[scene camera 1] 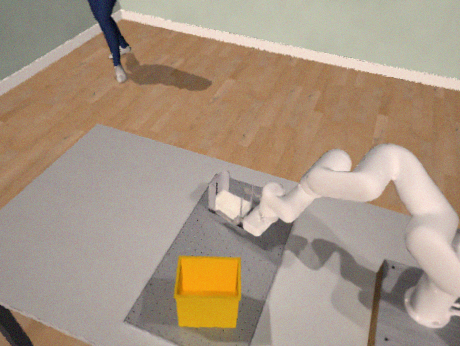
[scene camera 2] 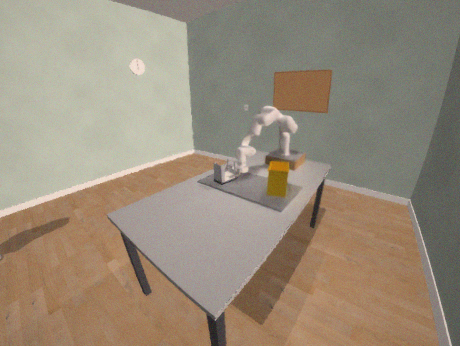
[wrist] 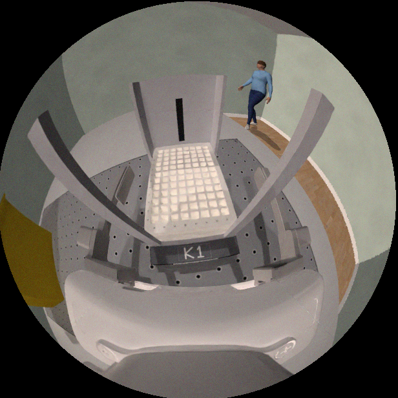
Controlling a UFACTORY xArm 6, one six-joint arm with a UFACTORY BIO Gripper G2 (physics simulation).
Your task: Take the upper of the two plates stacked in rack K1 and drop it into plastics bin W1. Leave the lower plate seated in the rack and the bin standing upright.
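Places are measured from the arm's base along level axes (x back, y right, z up), in millimetres.
Pixels of known places: hand, tool point: (scene camera 1: 235, 202) (scene camera 2: 225, 173); arm's base, link origin: (scene camera 1: 426, 306) (scene camera 2: 283, 153).
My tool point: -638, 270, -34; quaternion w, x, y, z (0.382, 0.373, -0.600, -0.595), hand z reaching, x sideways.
For each thing: its middle in the pictures, then the offset to it from my tool point, as dx, dy, dz. Level surfaces: height alone.
- upper plate, body centre: (scene camera 1: 230, 203) -18, -3, -10
- yellow plastics bin W1, body centre: (scene camera 1: 208, 293) (scene camera 2: 277, 178) +15, -407, +40
- dark perforated board, surface height: dz -50
Rack K1 (scene camera 1: 218, 192) (scene camera 2: 219, 172) (wrist: 200, 110) stands upright with a tall slotted back wall and two front posts. The upper plate (scene camera 1: 232, 204) (wrist: 190, 192), white with a grid of wells, sits in the rack. The lower plate cannot be told apart beneath it. My gripper (wrist: 193, 175) is open and empty, its fingers wide apart on either side of the rack and plates, with gaps at both sides. In scene camera 1 the fingers are hidden by the hand. The yellow plastics bin W1 (scene camera 1: 207, 311) (scene camera 2: 277, 182) (wrist: 30, 260) stands upright, apart from the rack.
Rack and bin stand on a dark perforated board (scene camera 1: 192, 245) (scene camera 2: 250, 191). The rack's front posts rise high between the hand and the plates in the wrist view. The arm's base stands on a wood-edged block (scene camera 2: 295, 161). A person (scene camera 1: 106, 22) (wrist: 259, 85) is on the floor beyond the table.
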